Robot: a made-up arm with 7 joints.
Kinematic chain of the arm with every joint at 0, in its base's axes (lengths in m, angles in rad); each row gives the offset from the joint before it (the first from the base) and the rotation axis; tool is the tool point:
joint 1: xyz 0 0 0.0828 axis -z
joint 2: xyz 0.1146 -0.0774 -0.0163 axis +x
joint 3: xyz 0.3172 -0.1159 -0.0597 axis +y
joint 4: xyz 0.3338 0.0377 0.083 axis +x
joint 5: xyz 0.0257 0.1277 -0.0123 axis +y
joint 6: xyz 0 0.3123 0.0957 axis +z
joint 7: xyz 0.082 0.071 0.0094 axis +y
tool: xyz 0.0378 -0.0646 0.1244
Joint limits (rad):
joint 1: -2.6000..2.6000
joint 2: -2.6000..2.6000
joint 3: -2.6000..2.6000
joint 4: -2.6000..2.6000
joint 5: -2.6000..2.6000
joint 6: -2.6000..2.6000
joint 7: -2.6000..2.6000
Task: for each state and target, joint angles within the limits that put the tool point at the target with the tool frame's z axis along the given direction. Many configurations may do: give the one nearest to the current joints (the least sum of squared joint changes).
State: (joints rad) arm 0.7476 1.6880 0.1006 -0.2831 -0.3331 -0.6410 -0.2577
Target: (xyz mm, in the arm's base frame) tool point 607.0 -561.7 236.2 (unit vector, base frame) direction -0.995 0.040 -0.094
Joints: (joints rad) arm 0.1527 2.1250 0.0221 0.1075 -0.6159 0.0106 -0.8305
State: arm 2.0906 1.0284 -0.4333 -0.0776 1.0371 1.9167 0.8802
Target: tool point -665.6 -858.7 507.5 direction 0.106 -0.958 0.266
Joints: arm 2.1023 1.4878 0.2603 0.5594 2.0757 1.9574 0.0942
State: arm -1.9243 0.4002 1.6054 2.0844 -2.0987 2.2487 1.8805
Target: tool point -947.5 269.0 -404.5 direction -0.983 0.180 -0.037
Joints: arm -2.3816 1.0379 2.1375 1.8937 -1.8514 2.1157 1.3855
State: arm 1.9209 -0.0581 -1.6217 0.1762 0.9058 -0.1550 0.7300
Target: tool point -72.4 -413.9 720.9 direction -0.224 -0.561 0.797
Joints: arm 1.9929 0.3390 -1.2787 0.5045 1.0596 0.0924 0.9908
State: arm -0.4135 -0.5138 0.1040 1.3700 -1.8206 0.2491 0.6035
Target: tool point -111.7 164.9 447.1 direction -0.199 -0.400 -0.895
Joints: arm -1.2368 -0.5343 -0.7560 1.4907 -1.9443 0.8158 -0.2699
